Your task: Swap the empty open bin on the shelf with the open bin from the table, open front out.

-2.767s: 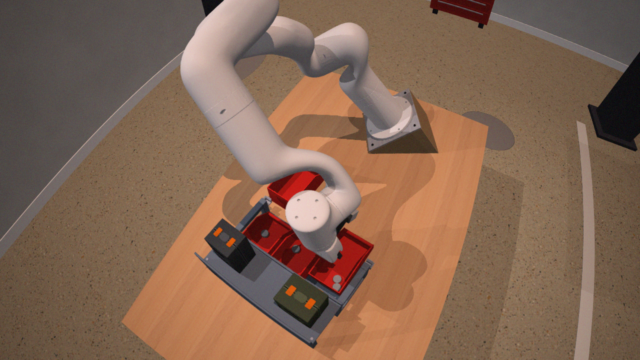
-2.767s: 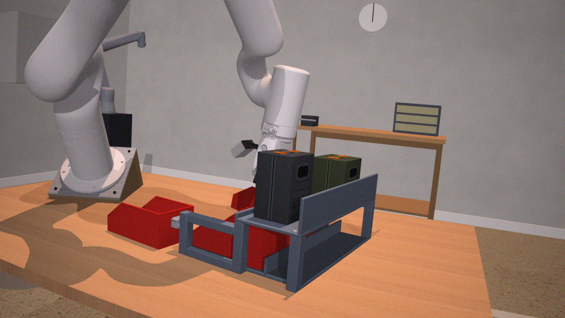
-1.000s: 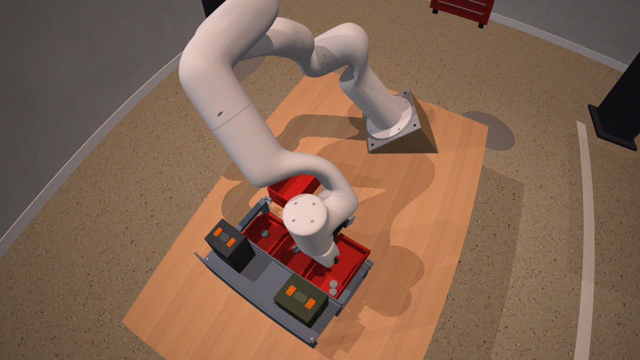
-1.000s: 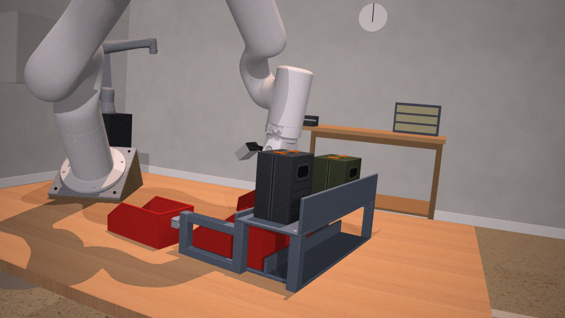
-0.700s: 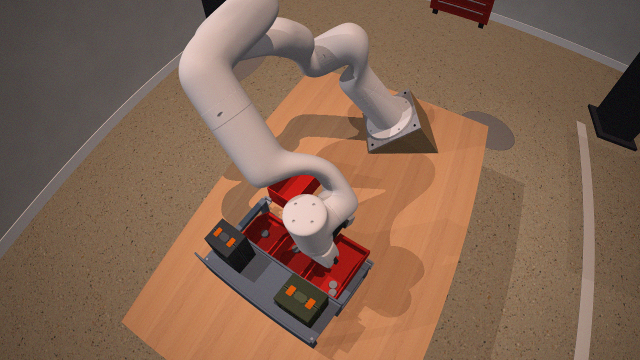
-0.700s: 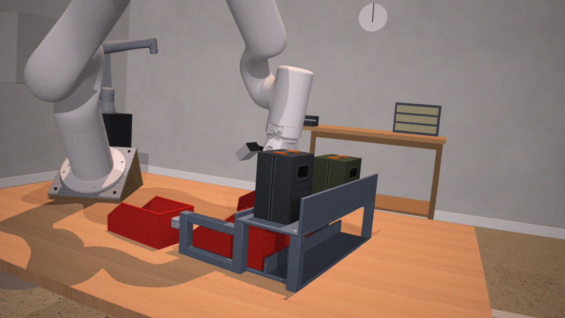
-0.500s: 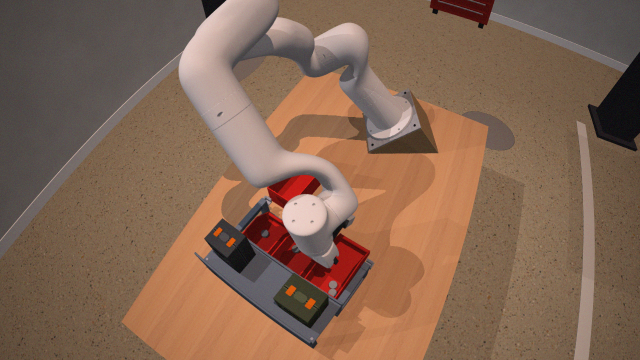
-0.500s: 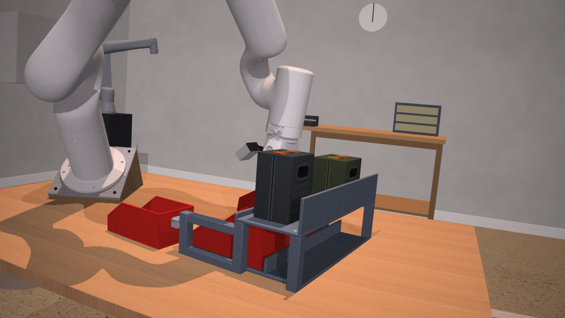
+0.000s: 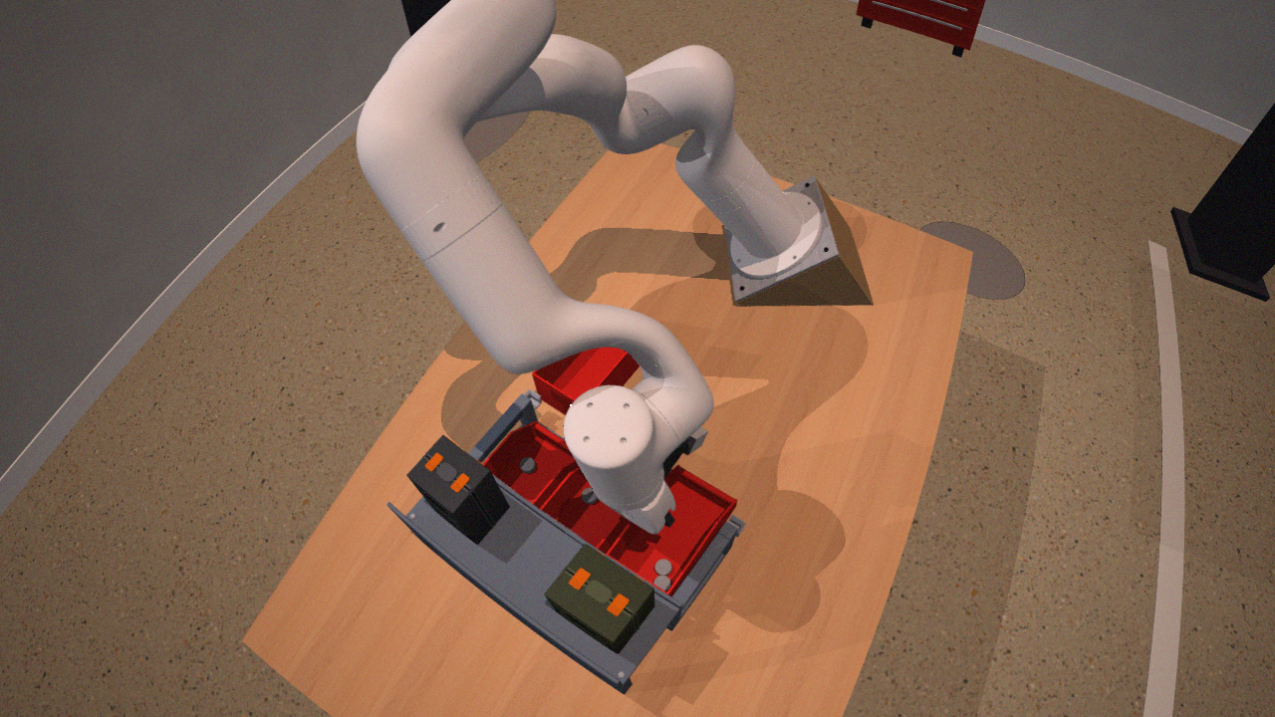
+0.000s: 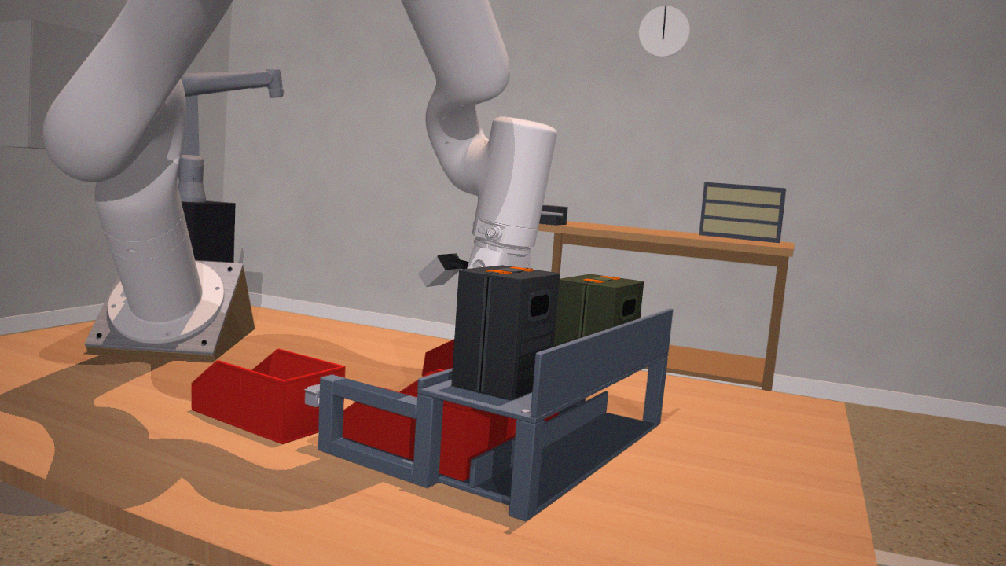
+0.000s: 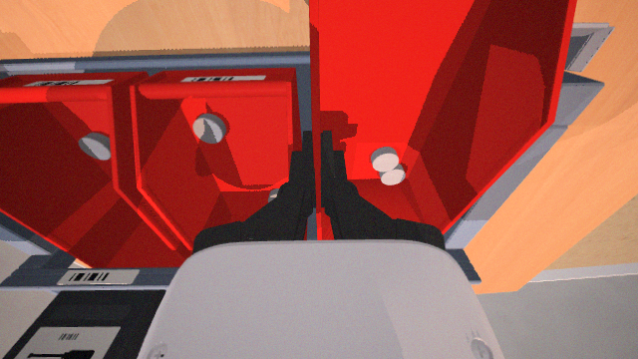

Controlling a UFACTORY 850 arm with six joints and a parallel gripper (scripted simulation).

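Now: the shelf front lip 7 cm below my hand, 6 cm behind it and 5 cm to the right of it. Round my hand: grey back panel 19 cm ahead, 12 cm to the right, 5 cm above; then black case 21 cm to the right, 9 cm ahead, 8 cm above; then green case 15 cm ahead, 7 cm above, 1 cm to the left.
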